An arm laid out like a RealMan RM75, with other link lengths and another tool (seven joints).
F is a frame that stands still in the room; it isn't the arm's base.
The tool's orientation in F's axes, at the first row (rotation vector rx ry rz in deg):
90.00, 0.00, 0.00
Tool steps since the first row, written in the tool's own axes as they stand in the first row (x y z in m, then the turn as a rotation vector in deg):
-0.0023, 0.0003, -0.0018, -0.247, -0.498, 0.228
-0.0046, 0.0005, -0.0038, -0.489, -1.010, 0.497
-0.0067, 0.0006, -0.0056, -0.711, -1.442, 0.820
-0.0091, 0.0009, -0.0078, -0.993, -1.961, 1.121
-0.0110, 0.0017, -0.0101, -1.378, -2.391, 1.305
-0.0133, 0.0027, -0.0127, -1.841, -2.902, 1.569
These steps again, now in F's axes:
-0.0023, 0.0018, 0.0003, -0.247, -0.228, -0.498
-0.0046, 0.0038, 0.0005, -0.489, -0.497, -1.010
-0.0067, 0.0056, 0.0006, -0.711, -0.820, -1.442
-0.0091, 0.0078, 0.0009, -0.993, -1.121, -1.961
-0.0110, 0.0101, 0.0017, -1.378, -1.305, -2.391
-0.0133, 0.0127, 0.0027, -1.841, -1.569, -2.902

